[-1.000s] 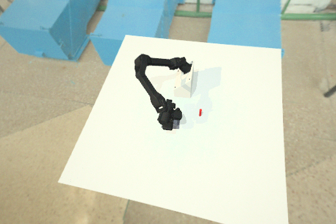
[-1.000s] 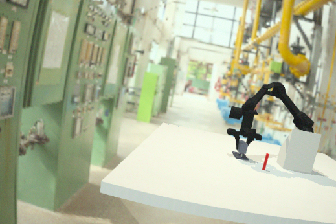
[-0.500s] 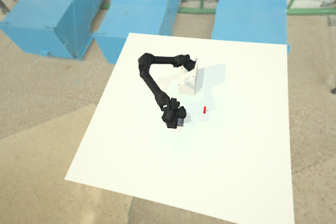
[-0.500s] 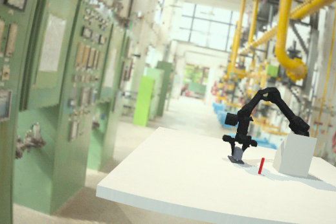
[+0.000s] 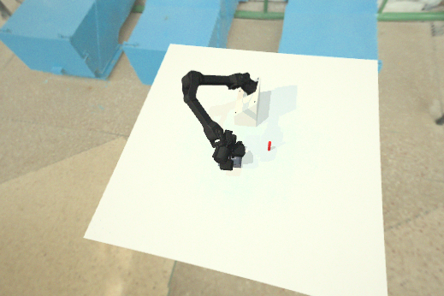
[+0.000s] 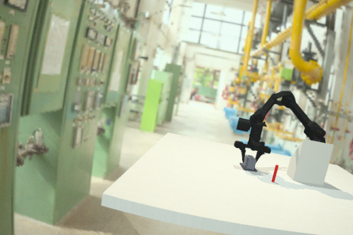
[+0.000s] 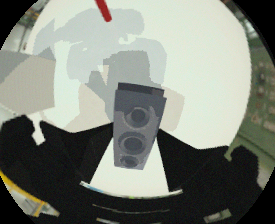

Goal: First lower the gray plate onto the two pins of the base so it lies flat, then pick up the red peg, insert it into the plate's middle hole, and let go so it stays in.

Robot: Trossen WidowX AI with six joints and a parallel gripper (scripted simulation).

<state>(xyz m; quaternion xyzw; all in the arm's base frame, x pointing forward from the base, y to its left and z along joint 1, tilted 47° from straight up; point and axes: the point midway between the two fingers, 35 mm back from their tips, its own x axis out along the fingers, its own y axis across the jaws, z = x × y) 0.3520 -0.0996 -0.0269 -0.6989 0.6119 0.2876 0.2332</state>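
The gray plate is 2 cm above my gripper tip. Also, from my gripper tip: dark base (2 cm below); then red peg (11 cm behind, 18 cm to the left, 2 cm above).
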